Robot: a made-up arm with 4 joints. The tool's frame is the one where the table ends. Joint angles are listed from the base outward.
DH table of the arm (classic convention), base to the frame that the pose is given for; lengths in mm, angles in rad. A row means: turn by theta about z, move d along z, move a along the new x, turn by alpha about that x. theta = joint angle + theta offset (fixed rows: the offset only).
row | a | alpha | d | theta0
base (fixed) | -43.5 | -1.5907 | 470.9 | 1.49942
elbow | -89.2 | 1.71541 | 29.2 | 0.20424
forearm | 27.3 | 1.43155 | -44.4 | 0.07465
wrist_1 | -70 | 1.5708 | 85 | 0.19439
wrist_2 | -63.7 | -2.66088 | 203 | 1.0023
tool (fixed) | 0 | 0 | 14.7 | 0.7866
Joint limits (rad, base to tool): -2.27..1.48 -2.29..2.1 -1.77..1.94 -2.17..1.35
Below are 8 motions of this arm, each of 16 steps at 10 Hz.
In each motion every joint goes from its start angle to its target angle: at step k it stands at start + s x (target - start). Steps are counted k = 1, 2, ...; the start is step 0. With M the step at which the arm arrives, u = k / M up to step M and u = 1 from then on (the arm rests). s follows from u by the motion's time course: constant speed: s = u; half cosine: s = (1 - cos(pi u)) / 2; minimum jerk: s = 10 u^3 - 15 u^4 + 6 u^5.
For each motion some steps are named. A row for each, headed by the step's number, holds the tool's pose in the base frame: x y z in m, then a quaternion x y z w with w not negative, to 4 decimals.
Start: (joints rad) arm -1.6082 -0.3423 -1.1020 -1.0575
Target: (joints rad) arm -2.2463 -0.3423 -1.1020 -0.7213
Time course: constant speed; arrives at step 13
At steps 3, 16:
3: 0.0040 -0.0023 0.1593 0.4237 -0.1601 0.8201 0.3496
16: -0.0030 0.1390 0.2198 0.5417 -0.3419 0.6977 0.3206

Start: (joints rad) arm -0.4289 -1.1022 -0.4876 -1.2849
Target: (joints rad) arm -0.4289 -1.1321 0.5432 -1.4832
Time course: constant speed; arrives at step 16
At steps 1, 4, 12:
1: -0.1235 -0.2638 0.2384 0.3208 0.0853 0.6564 0.6774
4: -0.0947 -0.2464 0.2093 0.2953 -0.0024 0.6876 0.6634
12: 0.0029 -0.1963 0.1691 0.1963 -0.2276 0.7406 0.6010

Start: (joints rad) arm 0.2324 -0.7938 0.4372 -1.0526
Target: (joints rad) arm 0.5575 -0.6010 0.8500 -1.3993
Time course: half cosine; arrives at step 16
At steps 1, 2, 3, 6, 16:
1: 0.0315 -0.2971 0.2859 0.0771 -0.0825 0.7669 0.6318
2: 0.0341 -0.2970 0.2871 0.0752 -0.0816 0.7727 0.6250
3: 0.0383 -0.2966 0.2891 0.0721 -0.0801 0.7821 0.6138
6: 0.0579 -0.2928 0.2985 0.0582 -0.0720 0.8247 0.5579
16: 0.1081 -0.2646 0.3232 0.0280 -0.0413 0.9264 0.3733

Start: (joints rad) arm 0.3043 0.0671 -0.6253 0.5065
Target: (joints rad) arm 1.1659 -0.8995 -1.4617 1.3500
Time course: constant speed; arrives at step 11
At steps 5, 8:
5: -0.0815 -0.2887 0.5801 -0.6086 0.0716 0.0648 0.7876
8: -0.1168 -0.2201 0.6496 -0.8024 -0.0004 -0.1160 0.5854

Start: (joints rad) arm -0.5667 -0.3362 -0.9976 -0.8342
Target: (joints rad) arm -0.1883 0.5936 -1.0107 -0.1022
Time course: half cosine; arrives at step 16
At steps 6, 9, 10, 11, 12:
6: 0.0173 -0.3052 0.3226 0.0737 0.2592 0.7507 0.6032
9: 0.0543 -0.2942 0.3463 -0.0183 0.2361 0.7703 0.5921
10: 0.0649 -0.2883 0.3531 -0.0443 0.2261 0.7772 0.5856
11: 0.0739 -0.2821 0.3587 -0.0664 0.2161 0.7838 0.5784
12: 0.0813 -0.2759 0.3632 -0.0841 0.2068 0.7898 0.5713

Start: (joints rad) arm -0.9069 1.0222 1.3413 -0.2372
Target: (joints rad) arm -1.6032 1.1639 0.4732 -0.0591
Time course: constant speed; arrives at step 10
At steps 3, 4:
3: -0.1770 0.1421 0.3888 -0.6732 0.3576 -0.5730 0.3010
4: -0.1659 0.1532 0.3880 -0.6473 0.3739 -0.5931 0.2989

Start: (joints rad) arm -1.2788 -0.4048 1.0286 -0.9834
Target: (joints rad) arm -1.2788 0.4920 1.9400 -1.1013
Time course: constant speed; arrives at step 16
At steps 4, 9, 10, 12, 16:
4: 0.0893 0.1754 0.4617 -0.3805 0.8530 -0.3547 0.0431
9: 0.0260 0.1543 0.5481 -0.3644 0.8604 -0.2666 0.2363
10: 0.0104 0.1467 0.5618 -0.3633 0.8564 -0.2455 0.2727
12: -0.0222 0.1280 0.5851 -0.3637 0.8429 -0.2000 0.3423
16: -0.0878 0.0786 0.6135 -0.3741 0.7957 -0.0994 0.4659

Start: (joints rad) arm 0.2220 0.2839 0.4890 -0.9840
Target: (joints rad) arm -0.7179 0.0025 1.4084 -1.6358
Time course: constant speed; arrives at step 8
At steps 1, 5, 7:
1: 0.0277 -0.1103 0.2106 0.3487 -0.0996 0.9161 0.1710
5: 0.0566 0.0889 0.2727 -0.2845 0.5142 -0.8080 0.0429
7: 0.0766 0.1415 0.3597 -0.1918 0.6916 -0.6863 0.1179

